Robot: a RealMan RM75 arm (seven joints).
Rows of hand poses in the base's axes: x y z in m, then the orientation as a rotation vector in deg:
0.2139, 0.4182, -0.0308, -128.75, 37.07, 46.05
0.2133, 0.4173, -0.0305, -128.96, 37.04, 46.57
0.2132, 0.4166, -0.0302, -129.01, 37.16, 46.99
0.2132, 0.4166, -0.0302, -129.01, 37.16, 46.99
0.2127, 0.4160, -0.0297, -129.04, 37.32, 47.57
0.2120, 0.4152, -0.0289, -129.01, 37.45, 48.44
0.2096, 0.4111, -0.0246, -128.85, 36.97, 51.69
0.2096, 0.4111, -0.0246, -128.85, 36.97, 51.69
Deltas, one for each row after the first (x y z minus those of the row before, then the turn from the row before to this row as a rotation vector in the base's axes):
-0.0006, -0.0009, 0.0003, -0.19, 0.35, 0.28
-0.0001, -0.0007, 0.0003, -0.11, 0.33, 0.09
0.0000, 0.0000, 0.0000, 0.00, 0.00, 0.00
-0.0005, -0.0006, 0.0005, -0.12, 0.46, 0.11
-0.0007, -0.0008, 0.0008, -0.06, 0.67, 0.20
-0.0024, -0.0041, 0.0043, 0.17, 2.20, 1.29
0.0000, 0.0000, 0.0000, 0.00, 0.00, 0.00

